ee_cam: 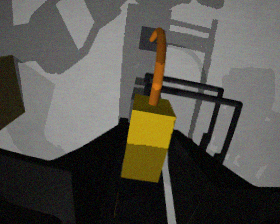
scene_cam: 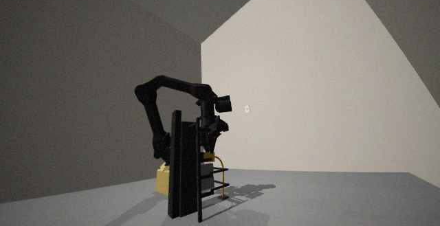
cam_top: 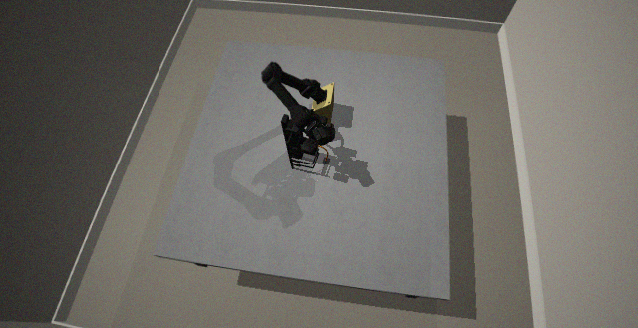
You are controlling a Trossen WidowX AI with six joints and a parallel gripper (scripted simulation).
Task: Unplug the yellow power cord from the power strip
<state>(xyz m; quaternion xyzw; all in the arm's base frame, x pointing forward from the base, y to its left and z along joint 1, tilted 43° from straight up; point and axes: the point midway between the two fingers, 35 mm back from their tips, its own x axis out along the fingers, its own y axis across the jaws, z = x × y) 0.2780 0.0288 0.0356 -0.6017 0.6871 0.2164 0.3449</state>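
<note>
Now: the yellow plug 3 cm to the right of my gripper tip.
</note>
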